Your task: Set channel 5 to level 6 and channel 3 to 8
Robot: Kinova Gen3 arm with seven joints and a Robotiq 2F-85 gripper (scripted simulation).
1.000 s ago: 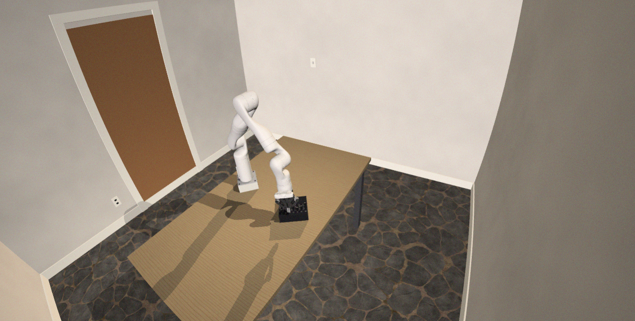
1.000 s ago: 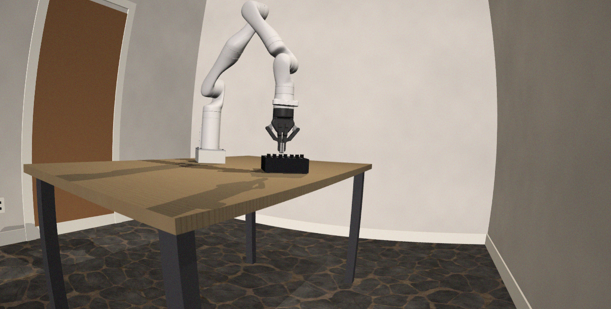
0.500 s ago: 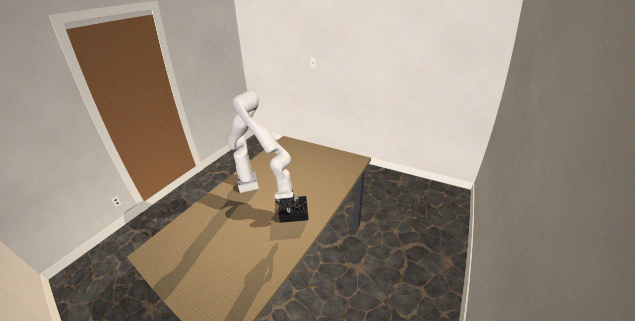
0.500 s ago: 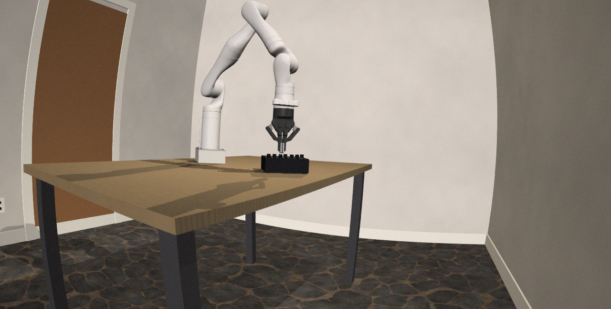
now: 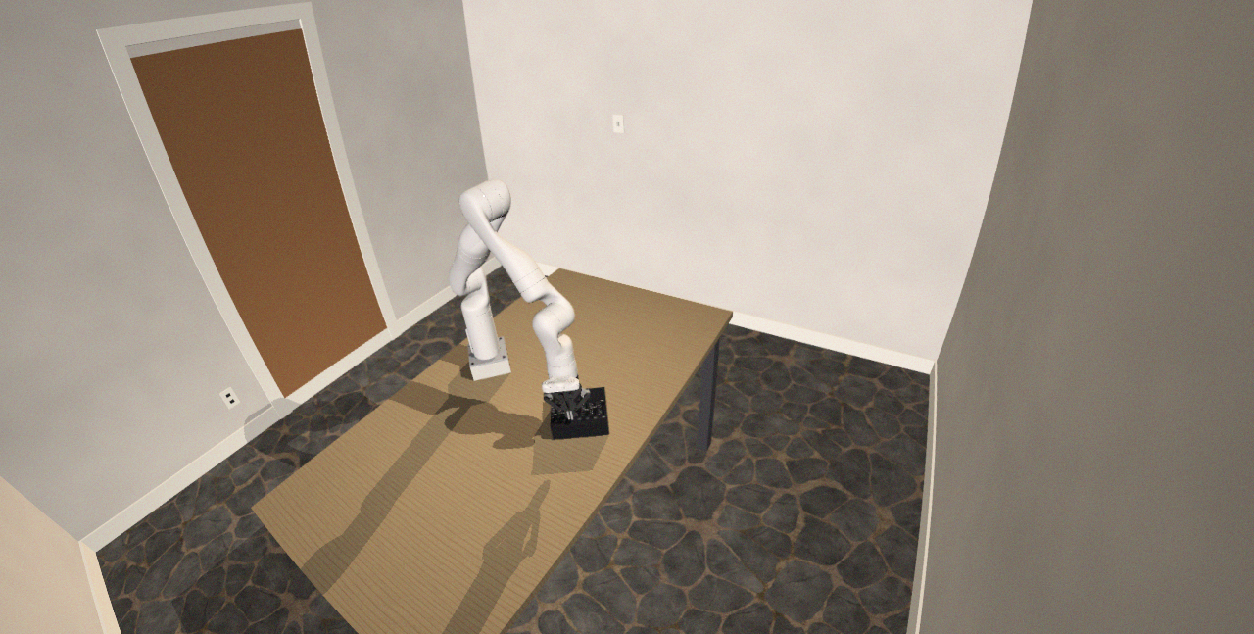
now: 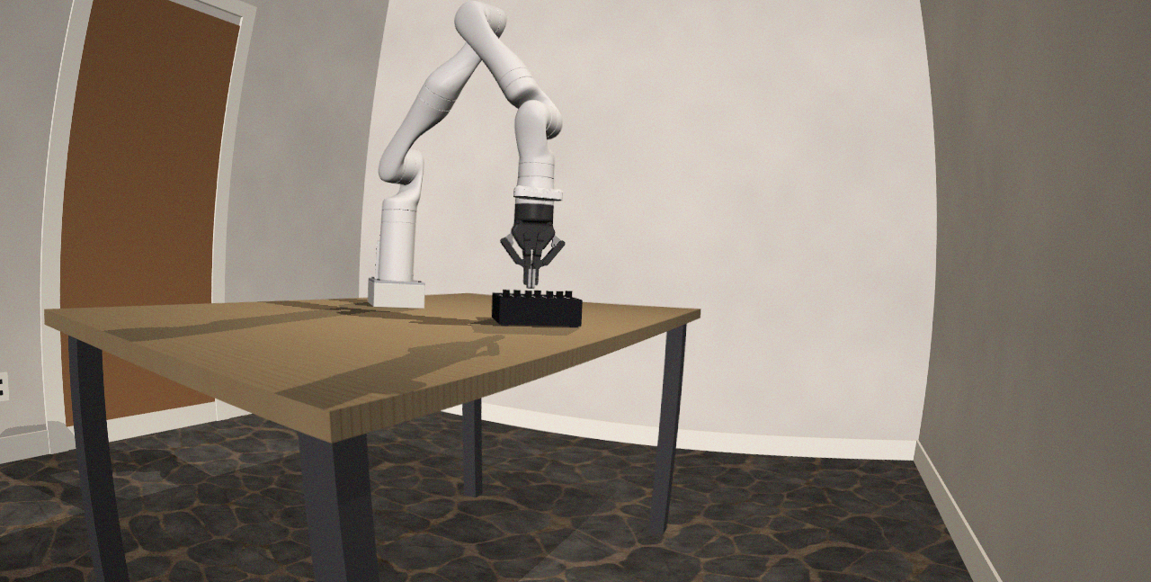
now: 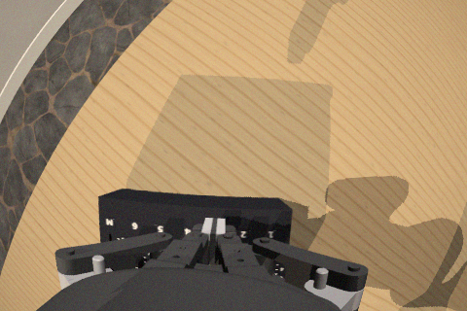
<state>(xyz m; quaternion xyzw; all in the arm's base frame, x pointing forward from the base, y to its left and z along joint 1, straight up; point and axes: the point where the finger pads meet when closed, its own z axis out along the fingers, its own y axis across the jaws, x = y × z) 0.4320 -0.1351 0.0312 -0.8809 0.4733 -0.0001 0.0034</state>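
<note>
Now: hand 10 mm past the channel 3 fader cap, 20 mm to the right of it and 30 mm above it. From my hand the other things lie so: M fader cap (40 mm ahead, 100 mm to the left, 30 mm below); channel 4 fader cap (10 mm behind, 50 mm to the left, 30 mm below); channel 5 fader cap (20 mm ahead, 50 mm to the left, 30 mm below).
</note>
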